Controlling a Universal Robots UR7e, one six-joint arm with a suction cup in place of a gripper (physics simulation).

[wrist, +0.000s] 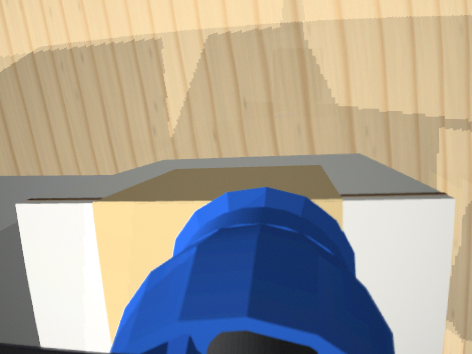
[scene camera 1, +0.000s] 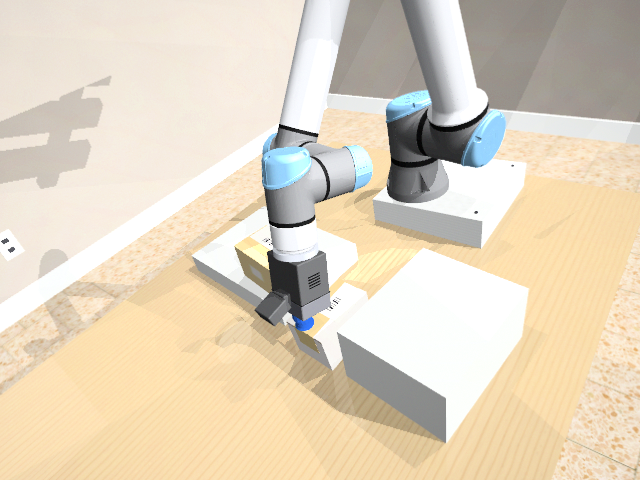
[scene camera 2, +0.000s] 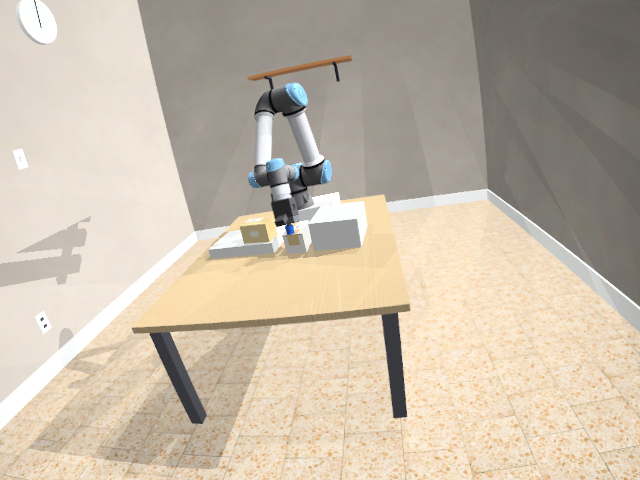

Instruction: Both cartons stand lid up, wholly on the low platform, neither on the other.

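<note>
My suction cup presses on the top face of a white carton with a tan stripe, near its front edge. This carton sits tilted, low over the table, in the gap between the low white platform and a tall white block. It is off the platform. A brown carton stands on the low platform, partly hidden by my wrist in scene camera 1.
The tall white block stands right beside the white carton. The arm's base pedestal is behind it. All rest on a wooden table.
</note>
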